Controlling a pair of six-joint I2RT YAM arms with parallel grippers.
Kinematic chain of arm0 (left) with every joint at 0, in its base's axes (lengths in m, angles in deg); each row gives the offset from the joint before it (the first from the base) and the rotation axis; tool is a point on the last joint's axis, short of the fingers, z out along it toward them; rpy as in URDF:
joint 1: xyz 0 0 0.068 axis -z
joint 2: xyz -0.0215 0.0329 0.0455 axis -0.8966 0.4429 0
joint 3: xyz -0.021 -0.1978 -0.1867 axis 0.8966 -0.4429 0
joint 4: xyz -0.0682 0.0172 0.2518 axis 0.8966 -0.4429 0
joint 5: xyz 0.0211 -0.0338 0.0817 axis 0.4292 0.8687 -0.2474
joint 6: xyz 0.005 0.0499 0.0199 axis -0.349 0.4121 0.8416
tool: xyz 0 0 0 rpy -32.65 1.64 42.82
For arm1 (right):
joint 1: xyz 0 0 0.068 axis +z
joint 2: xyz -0.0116 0.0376 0.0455 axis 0.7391 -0.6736 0
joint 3: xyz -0.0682 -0.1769 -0.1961 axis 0.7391 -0.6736 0
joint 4: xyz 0.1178 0.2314 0.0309 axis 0.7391 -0.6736 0
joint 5: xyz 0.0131 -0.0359 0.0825 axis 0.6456 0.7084 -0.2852
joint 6: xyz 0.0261 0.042 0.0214 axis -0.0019 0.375 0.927
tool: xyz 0 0 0 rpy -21.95 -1.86 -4.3
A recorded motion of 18 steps. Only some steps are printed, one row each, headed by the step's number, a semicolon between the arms.
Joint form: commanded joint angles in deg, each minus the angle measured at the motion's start. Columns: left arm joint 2, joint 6, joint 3, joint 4, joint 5, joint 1; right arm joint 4, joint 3, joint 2, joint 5, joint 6, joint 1.
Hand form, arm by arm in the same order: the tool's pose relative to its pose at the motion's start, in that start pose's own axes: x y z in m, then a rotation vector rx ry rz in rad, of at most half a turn. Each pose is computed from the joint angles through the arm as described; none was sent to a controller.
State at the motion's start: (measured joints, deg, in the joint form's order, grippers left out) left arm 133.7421 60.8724 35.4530 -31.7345 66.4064 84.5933; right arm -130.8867 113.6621 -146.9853 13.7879 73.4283 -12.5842
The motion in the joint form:
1: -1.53 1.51 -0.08 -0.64 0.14 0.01; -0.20 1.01 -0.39 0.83 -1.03 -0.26
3: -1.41 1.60 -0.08 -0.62 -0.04 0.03; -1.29 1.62 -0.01 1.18 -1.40 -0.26
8: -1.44 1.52 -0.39 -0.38 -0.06 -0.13; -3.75 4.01 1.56 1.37 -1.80 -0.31
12: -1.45 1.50 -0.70 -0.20 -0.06 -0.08; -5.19 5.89 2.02 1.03 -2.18 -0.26
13: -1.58 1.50 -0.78 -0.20 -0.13 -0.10; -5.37 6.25 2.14 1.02 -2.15 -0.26
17: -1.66 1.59 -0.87 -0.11 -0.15 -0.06; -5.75 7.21 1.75 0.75 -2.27 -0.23
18: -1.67 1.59 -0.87 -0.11 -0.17 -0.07; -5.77 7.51 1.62 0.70 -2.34 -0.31
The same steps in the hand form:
1: -0.0030 -0.0045 -0.0070 -0.0048 -0.0105 0.0349; -0.0041 -0.0005 -0.0022 0.0114 -0.0116 -0.0135
3: -0.0026 -0.0042 -0.0064 -0.0062 -0.0075 0.0357; -0.0041 -0.0007 -0.0065 0.0178 -0.0118 -0.0199
8: -0.0011 -0.0037 -0.0062 -0.0083 -0.0069 0.0320; -0.0062 0.0000 -0.0236 0.0129 -0.0376 -0.0261
12: 0.0000 -0.0041 -0.0052 -0.0066 -0.0055 0.0310; -0.0087 0.0015 -0.0337 0.0026 -0.0507 -0.0338
13: 0.0001 -0.0044 -0.0057 -0.0082 -0.0053 0.0313; -0.0093 0.0017 -0.0358 0.0008 -0.0557 -0.0334
17: 0.0001 -0.0047 -0.0057 -0.0087 -0.0060 0.0342; -0.0120 0.0030 -0.0380 -0.0046 -0.0574 -0.0361
18: 0.0001 -0.0047 -0.0058 -0.0092 -0.0059 0.0341; -0.0131 0.0030 -0.0387 -0.0062 -0.0596 -0.0360

